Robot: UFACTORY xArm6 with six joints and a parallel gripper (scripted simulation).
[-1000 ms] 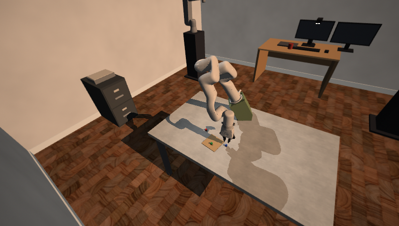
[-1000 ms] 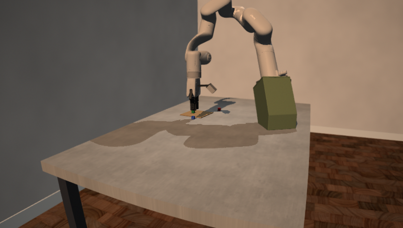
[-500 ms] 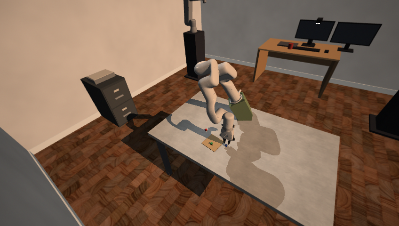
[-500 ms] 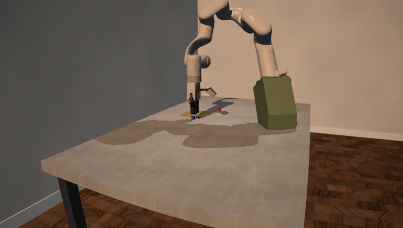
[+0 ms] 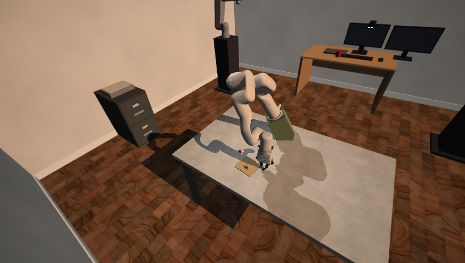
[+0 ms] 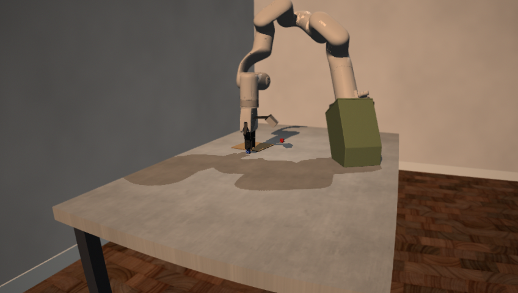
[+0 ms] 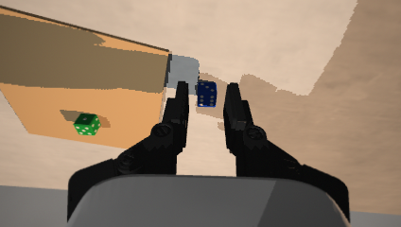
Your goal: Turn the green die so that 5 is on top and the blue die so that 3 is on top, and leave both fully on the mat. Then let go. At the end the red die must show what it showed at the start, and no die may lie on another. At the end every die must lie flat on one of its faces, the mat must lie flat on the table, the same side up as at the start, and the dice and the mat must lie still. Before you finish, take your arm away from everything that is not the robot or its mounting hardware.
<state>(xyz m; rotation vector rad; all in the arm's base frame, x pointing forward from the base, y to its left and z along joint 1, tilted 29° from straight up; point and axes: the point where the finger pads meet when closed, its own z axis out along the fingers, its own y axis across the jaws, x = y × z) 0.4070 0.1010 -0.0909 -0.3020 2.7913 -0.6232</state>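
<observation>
Now: hand 30 mm above the blue die and 10 mm short of it. The rest, counted from my hand: tan mat: 110 mm to the right, 40 mm below, 40 mm ahead; green die: 110 mm to the right, 60 mm ahead, 30 mm below; red die: 240 mm to the right, 40 mm behind, 30 mm below.
</observation>
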